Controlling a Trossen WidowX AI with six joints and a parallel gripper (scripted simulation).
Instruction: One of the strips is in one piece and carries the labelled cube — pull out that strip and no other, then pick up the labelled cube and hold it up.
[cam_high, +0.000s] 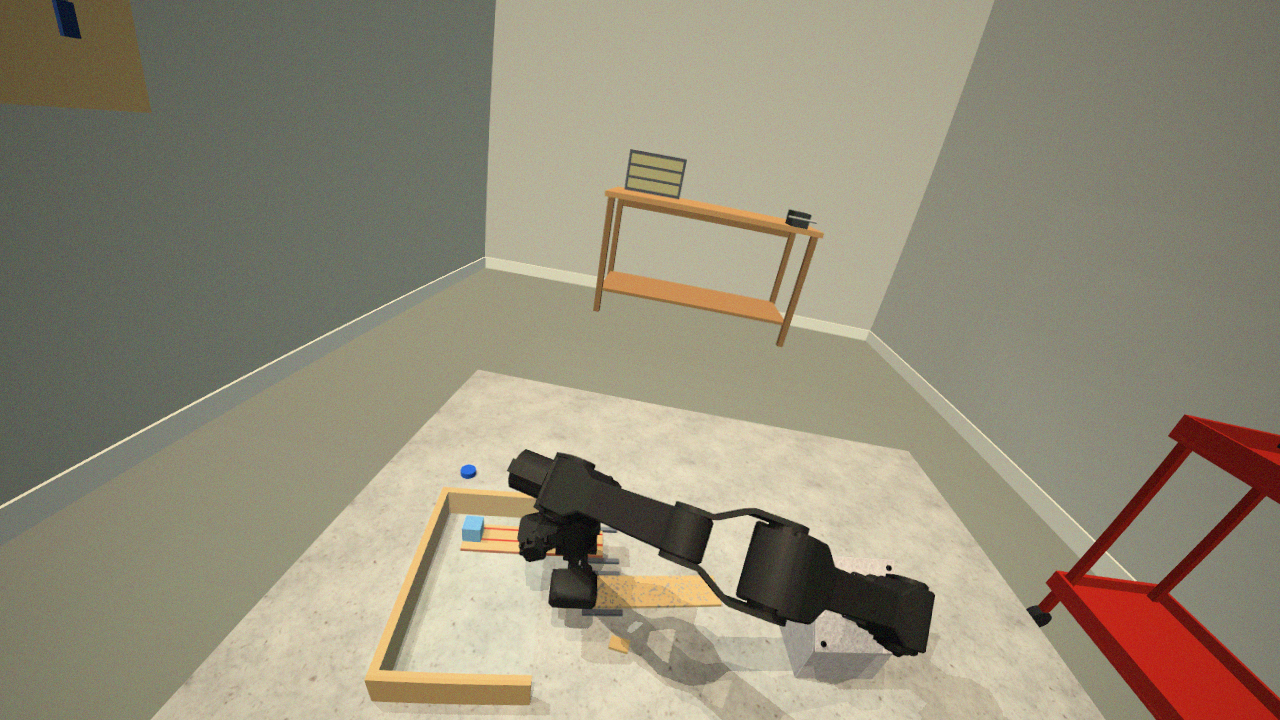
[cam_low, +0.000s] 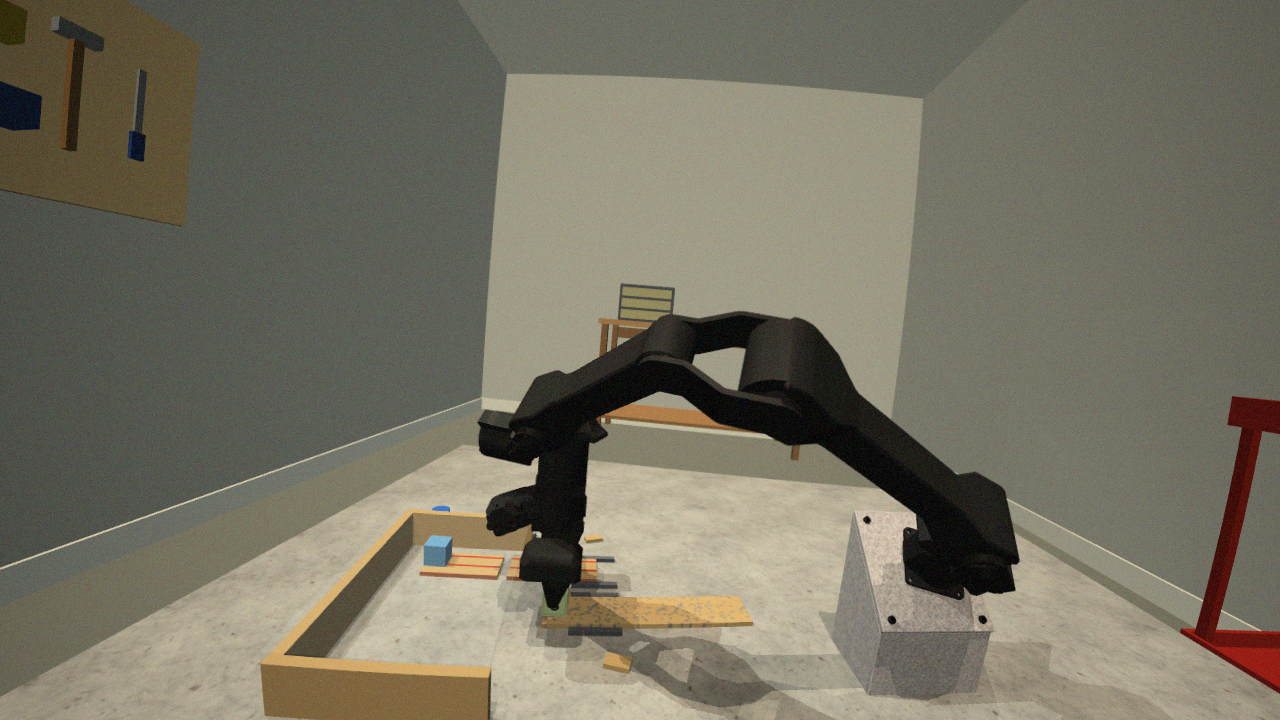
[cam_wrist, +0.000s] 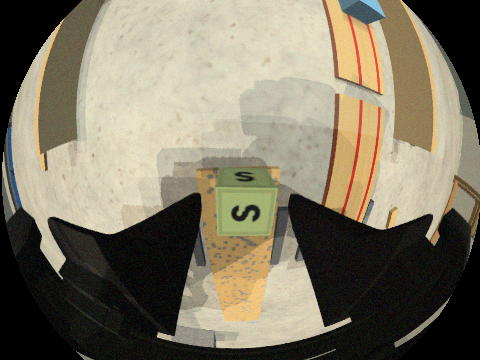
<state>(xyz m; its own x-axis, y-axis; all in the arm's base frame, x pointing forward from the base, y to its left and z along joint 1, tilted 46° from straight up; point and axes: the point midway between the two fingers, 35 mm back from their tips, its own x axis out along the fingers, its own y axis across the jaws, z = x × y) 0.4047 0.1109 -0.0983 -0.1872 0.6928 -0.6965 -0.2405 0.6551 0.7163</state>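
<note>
My gripper tip is 100 mm past the tan block, 60 mm to the right of it and 20 mm above it. From my gripper tip the other things lie so: blue disc: 280 mm ahead, 190 mm to the right, 20 mm below.
</note>
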